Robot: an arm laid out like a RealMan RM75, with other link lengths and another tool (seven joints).
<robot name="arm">
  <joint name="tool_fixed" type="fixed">
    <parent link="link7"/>
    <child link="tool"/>
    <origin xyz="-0.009 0.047 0.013" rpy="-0.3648 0 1.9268"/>
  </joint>
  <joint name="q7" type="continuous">
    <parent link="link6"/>
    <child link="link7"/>
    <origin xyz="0 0 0.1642"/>
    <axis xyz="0 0 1"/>
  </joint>
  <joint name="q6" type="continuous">
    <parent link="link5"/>
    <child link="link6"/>
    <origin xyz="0 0 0"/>
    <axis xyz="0 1 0"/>
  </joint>
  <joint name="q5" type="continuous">
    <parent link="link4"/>
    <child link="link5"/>
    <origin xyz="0 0 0.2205"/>
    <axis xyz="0 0 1"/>
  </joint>
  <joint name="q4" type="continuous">
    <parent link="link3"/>
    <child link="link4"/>
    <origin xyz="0 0 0"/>
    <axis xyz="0 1 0"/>
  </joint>
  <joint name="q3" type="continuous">
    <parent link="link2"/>
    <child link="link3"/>
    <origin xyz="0 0 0.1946"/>
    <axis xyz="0 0 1"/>
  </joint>
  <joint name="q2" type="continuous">
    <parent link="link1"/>
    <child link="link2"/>
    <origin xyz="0 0 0"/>
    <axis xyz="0 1 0"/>
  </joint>
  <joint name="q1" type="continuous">
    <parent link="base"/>
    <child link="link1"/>
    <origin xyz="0 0 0.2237"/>
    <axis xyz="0 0 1"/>
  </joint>
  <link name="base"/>
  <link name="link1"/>
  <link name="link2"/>
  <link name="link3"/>
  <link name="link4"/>
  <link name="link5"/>
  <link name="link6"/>
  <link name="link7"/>
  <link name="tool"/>
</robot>
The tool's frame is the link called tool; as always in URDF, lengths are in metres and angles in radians. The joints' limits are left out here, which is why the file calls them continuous.
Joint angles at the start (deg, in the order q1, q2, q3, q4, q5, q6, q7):
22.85, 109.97, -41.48, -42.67, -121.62, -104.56, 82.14
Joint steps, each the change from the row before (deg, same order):
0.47, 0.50, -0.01, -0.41, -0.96, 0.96, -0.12
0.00, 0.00, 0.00, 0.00, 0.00, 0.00, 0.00
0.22, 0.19, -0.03, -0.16, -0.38, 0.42, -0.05
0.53, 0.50, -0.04, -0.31, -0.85, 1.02, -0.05
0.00, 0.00, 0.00, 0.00, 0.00, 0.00, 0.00
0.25, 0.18, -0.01, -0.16, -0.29, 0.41, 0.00
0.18, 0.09, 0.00, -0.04, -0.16, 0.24, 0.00
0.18, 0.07, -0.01, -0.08, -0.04, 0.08, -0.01
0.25, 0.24, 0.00, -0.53, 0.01, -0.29, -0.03
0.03, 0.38, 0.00, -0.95, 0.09, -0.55, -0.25
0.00, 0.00, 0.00, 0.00, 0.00, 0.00, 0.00
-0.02, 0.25, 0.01, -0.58, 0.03, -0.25, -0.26
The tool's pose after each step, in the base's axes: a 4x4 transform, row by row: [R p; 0 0 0 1], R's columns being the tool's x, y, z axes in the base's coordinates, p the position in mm. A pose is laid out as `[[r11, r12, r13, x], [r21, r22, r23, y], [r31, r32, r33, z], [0, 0, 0, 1]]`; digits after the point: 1 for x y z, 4 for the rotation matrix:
[[-0.7268, -0.5116, -0.4582, 230.0], [-0.6838, 0.6019, 0.4125, 231.5], [0.0648, 0.6131, -0.7873, 36.7], [0, 0, 0, 1]]
[[-0.7268, -0.5116, -0.4582, 230.0], [-0.6838, 0.6019, 0.4125, 231.5], [0.0648, 0.6131, -0.7873, 36.7], [0, 0, 0, 1]]
[[-0.7253, -0.5183, -0.4531, 230.0], [-0.6860, 0.5994, 0.4124, 232.9], [0.0579, 0.6099, -0.7903, 35.2], [0, 0, 0, 1]]
[[-0.7225, -0.5315, -0.4422, 229.7], [-0.6900, 0.5943, 0.4131, 236.2], [0.0432, 0.6036, -0.7961, 31.6], [0, 0, 0, 1]]
[[-0.7225, -0.5315, -0.4422, 229.7], [-0.6900, 0.5943, 0.4131, 236.2], [0.0432, 0.6036, -0.7961, 31.6], [0, 0, 0, 1]]
[[-0.7206, -0.5373, -0.4382, 229.3], [-0.6923, 0.5910, 0.4140, 237.9], [0.0366, 0.6017, -0.7979, 30.5], [0, 0, 0, 1]]
[[-0.7195, -0.5404, -0.4362, 229.0], [-0.6937, 0.5892, 0.4143, 239.0], [0.0332, 0.6007, -0.7988, 29.8], [0, 0, 0, 1]]
[[-0.7170, -0.5432, -0.4369, 228.2], [-0.6964, 0.5867, 0.4133, 239.9], [0.0318, 0.6006, -0.7989, 29.4], [0, 0, 0, 1]]
[[-0.7085, -0.5495, -0.4428, 225.7], [-0.7049, 0.5805, 0.4075, 240.7], [0.0331, 0.6008, -0.7987, 29.5], [0, 0, 0, 1]]
[[-0.6957, -0.5587, -0.4515, 223.0], [-0.7175, 0.5704, 0.3997, 240.5], [0.0343, 0.6021, -0.7977, 30.0], [0, 0, 0, 1]]
[[-0.6957, -0.5587, -0.4515, 223.0], [-0.7175, 0.5704, 0.3997, 240.5], [0.0343, 0.6021, -0.7977, 30.0], [0, 0, 0, 1]]
[[-0.6874, -0.5651, -0.4562, 221.7], [-0.7255, 0.5630, 0.3957, 240.4], [0.0332, 0.6030, -0.7970, 30.0], [0, 0, 0, 1]]

